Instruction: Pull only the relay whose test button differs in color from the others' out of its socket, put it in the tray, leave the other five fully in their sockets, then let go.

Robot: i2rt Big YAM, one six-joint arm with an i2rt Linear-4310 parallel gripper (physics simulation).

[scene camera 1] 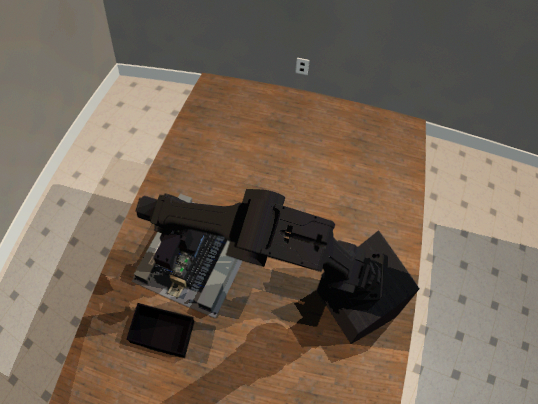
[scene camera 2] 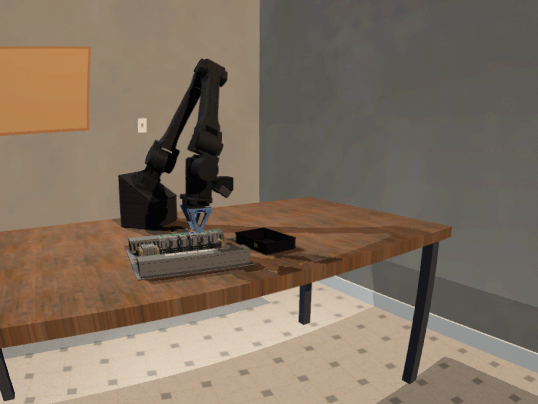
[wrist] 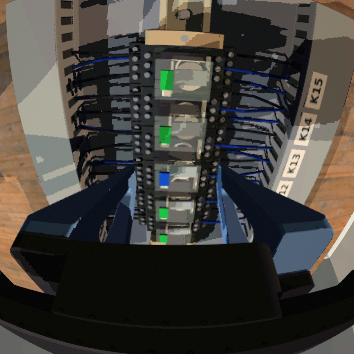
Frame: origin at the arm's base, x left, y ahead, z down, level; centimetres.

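Seen in the pictures: gripper, fingertip midpoint: point(scene camera 1: 187, 252) point(scene camera 2: 195, 231) point(wrist: 175, 173); arm's base, link origin: point(scene camera 1: 366, 276) point(scene camera 2: 146, 185).
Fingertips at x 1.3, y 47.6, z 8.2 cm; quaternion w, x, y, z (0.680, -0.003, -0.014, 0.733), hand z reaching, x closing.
Note:
Pixels of each thing's middle, then the offset from my fingertips to it. "spot": a spot on its surface instead.
- relay with the blue test button, body centre: point(wrist: 175, 192) point(scene camera 2: 183, 241) dx -3.9, dy -0.4, dz +2.7 cm
- black tray, body centre: point(scene camera 1: 160, 330) point(scene camera 2: 264, 240) dx +22.5, dy +1.1, dz +5.7 cm
- K15, surface spot: point(wrist: 316, 90) spot: dx +4.1, dy +9.8, dz +3.1 cm
- tan end block, body centre: point(wrist: 183, 36) point(scene camera 1: 178, 281) dx +7.1, dy +0.9, dz +4.9 cm
The relay with the blue test button point(wrist: 182, 180) sits in the row, third from the top in the wrist view. Relays with green buttons sit above it point(wrist: 191, 80) point(wrist: 184, 131) and below it point(wrist: 181, 209), all standing in black sockets; the row's lower end is hidden by the gripper body. My gripper point(scene camera 2: 199, 231) point(wrist: 175, 173) is open and empty, pointing down. Its blue fingertips are on either side of the blue-button relay in the wrist view and close to the relay tops in scene camera 2. The black tray point(scene camera 1: 156, 349) point(scene camera 2: 277, 246) stands beside the relay panel with no relay visible in it.
Grey wiring ducts point(scene camera 1: 215, 292) point(scene camera 2: 195, 264) point(wrist: 35, 115) run along both sides of the relay row, with thin blue and black wires between. Labels K13 point(wrist: 294, 163), K14 point(wrist: 305, 128) and K15 point(wrist: 316, 90) are on one duct. A tan end block point(wrist: 184, 39) closes the row.

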